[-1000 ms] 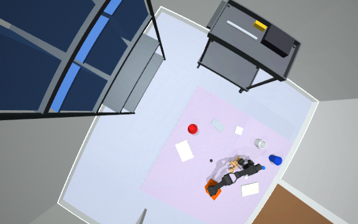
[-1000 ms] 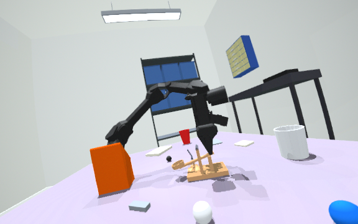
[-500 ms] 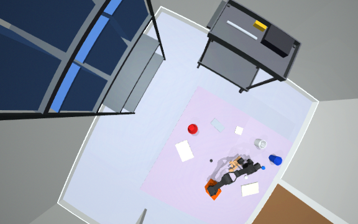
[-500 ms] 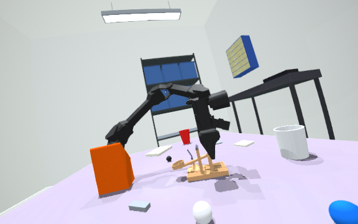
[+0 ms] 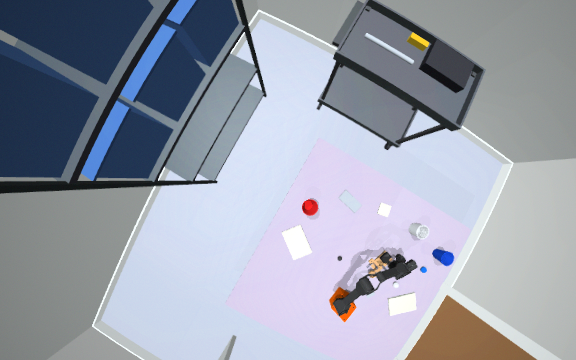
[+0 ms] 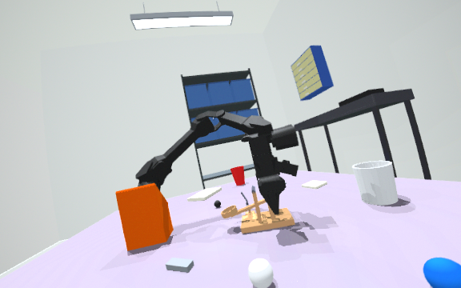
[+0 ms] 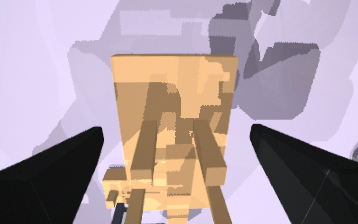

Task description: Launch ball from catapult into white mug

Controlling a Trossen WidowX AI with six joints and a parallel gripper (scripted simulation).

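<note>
The dark ball lies 12 cm behind my gripper tip, 29 cm to the left of it and 2 cm below it. The rest, counted from my gripper tip: white ball: 13 cm behind, 16 cm to the right, 2 cm below; white mug: 27 cm ahead, 11 cm to the right, 1 cm below; wooden catapult: 6 cm behind, 5 cm to the left, 1 cm above.
</note>
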